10 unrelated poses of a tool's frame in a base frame.
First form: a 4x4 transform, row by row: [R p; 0 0 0 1], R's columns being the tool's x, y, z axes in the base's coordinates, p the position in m. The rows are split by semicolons.
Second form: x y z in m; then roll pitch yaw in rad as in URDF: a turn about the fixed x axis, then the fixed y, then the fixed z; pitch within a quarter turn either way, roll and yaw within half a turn. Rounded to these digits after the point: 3 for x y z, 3 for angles.
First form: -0.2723 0.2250 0.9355 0.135; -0.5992 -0.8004 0.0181 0.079; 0.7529 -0.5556 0.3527 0.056; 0 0 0 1
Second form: 0.135 0.079 0.056 -1.005 -0.852 -1.997
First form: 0.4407 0.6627 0.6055 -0.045; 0.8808 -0.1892 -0.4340 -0.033; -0.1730 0.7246 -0.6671 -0.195; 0 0 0 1
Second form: -0.045 -0.033 -0.195 2.315 0.174 1.107
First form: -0.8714 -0.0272 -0.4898 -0.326; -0.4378 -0.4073 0.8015 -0.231; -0.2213 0.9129 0.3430 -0.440; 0 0 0 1
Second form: -0.326 -0.231 -0.440 1.211 0.223 -2.676
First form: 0.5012 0.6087 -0.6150 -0.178; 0.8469 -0.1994 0.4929 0.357; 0.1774 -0.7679 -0.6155 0.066; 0 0 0 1
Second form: -0.178 0.357 0.066 -2.246 -0.178 1.036
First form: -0.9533 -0.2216 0.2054 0.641; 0.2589 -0.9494 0.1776 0.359; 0.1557 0.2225 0.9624 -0.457; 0 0 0 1
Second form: 0.641 0.359 -0.457 0.227 -0.156 2.876
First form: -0.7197 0.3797 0.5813 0.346; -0.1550 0.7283 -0.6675 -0.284; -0.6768 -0.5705 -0.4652 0.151; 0 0 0 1
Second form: 0.346 -0.284 0.151 -2.255 0.743 -2.929
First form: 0.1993 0.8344 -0.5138 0.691; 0.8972 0.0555 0.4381 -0.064; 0.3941 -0.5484 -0.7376 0.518; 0 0 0 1
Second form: 0.691 -0.064 0.518 -2.502 -0.405 1.352
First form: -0.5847 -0.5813 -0.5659 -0.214; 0.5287 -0.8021 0.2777 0.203; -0.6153 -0.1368 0.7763 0.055; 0 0 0 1
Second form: -0.214 0.203 0.055 -0.174 0.663 2.406
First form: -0.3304 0.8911 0.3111 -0.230; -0.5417 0.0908 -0.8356 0.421; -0.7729 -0.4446 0.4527 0.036; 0 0 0 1
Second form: -0.230 0.421 0.036 -0.776 0.883 -2.118
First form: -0.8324 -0.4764 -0.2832 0.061; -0.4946 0.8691 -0.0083 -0.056; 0.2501 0.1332 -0.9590 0.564; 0 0 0 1
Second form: 0.061 -0.056 0.564 3.004 -0.253 -2.605
